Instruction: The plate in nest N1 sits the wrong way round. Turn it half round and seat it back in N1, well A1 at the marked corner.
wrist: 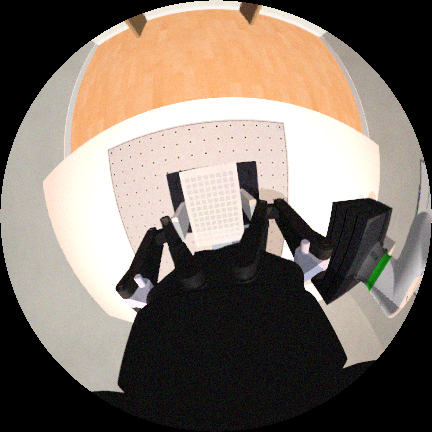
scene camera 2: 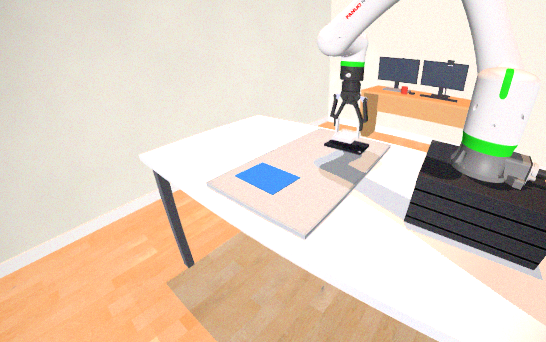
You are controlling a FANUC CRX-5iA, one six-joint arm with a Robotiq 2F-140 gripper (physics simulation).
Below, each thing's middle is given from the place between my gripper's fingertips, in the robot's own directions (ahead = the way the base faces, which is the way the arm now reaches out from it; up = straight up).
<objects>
My hand is 1 cm below the white well plate [wrist: 211,193]. From my hand the other things lie so: flat blue rectangle [scene camera 2: 266,177] (4 cm ahead, 41 cm to the left, 4 cm below).
</objects>
